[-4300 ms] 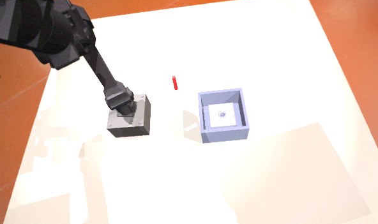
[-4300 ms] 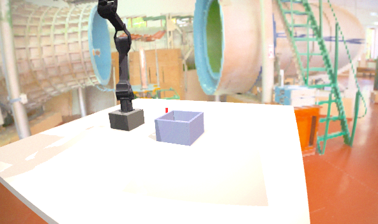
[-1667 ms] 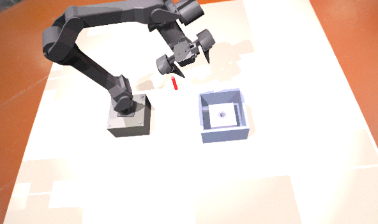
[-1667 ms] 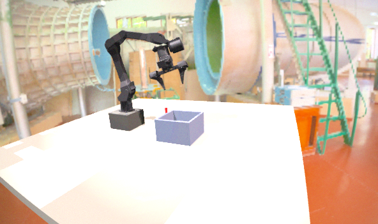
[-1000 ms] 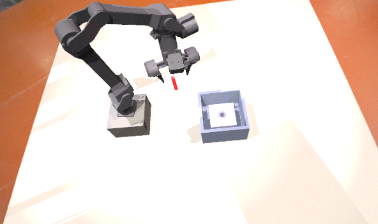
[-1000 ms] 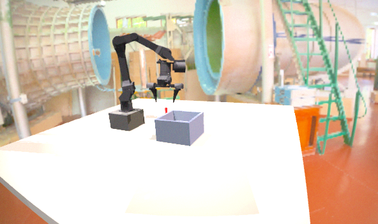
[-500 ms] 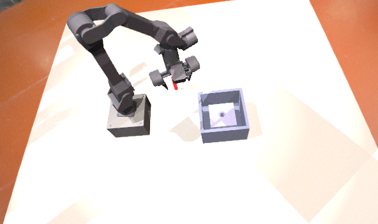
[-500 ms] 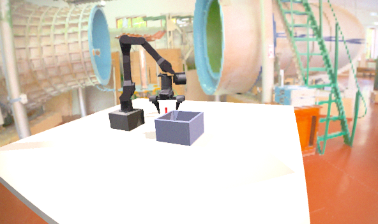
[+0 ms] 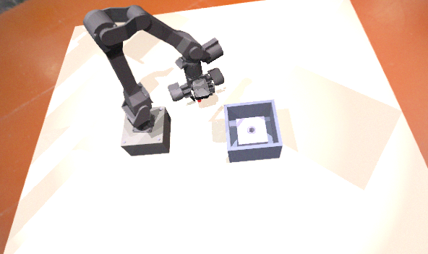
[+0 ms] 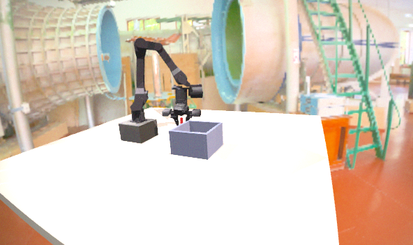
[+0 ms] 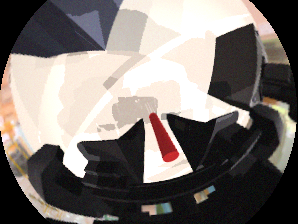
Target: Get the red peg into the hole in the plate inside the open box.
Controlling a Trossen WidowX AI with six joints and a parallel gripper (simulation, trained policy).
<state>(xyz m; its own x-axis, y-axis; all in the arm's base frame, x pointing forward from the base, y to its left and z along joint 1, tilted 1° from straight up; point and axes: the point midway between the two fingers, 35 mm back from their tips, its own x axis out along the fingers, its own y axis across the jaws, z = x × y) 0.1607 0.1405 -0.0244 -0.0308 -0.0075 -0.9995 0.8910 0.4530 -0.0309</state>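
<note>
The pale plate lies 190 mm ahead of my gripper tip, 150 mm to the right of it and 20 mm above it. Round my gripper tip: box 190 mm ahead, 150 mm to the right, 10 mm above; then red peg 20 mm above.
</note>
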